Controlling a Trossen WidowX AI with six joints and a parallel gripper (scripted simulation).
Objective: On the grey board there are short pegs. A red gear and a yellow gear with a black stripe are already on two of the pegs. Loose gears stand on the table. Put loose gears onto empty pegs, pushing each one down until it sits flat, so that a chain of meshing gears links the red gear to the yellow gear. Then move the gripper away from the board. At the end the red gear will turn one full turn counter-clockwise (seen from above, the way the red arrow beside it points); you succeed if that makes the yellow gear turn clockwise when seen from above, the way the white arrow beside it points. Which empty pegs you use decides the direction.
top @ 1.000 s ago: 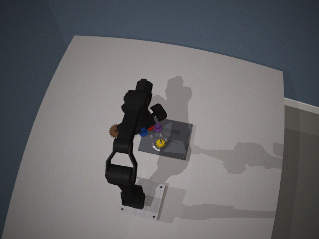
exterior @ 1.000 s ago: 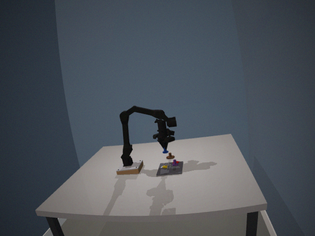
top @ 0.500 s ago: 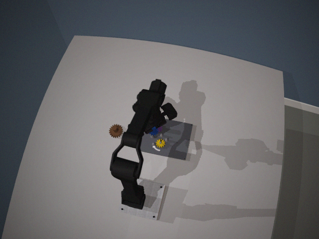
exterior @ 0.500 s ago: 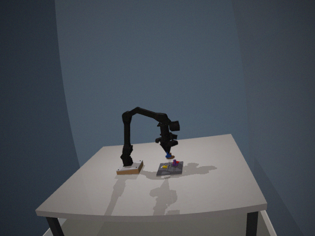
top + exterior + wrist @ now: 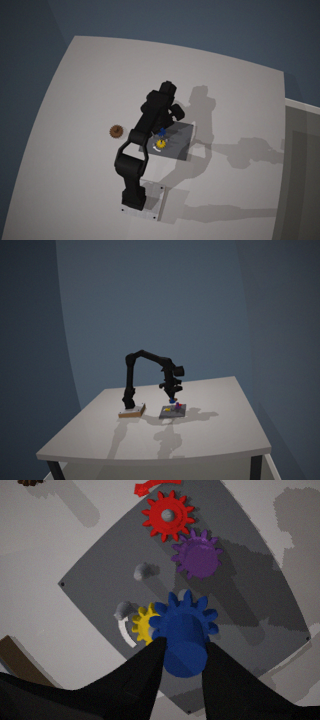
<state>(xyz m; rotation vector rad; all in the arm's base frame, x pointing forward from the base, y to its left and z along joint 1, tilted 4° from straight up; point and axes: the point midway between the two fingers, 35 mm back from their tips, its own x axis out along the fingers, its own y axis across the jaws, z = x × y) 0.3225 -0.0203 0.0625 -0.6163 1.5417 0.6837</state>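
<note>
The purple gear lies 60 mm below my gripper tip, 30 mm ahead of it and 20 mm to the left of it. From my gripper tip the other things lie so: yellow gear: 70 mm below, 30 mm behind, 10 mm to the right; then red gear: 70 mm below, 60 mm to the left, 30 mm ahead; then blue gear: 10 mm below.
</note>
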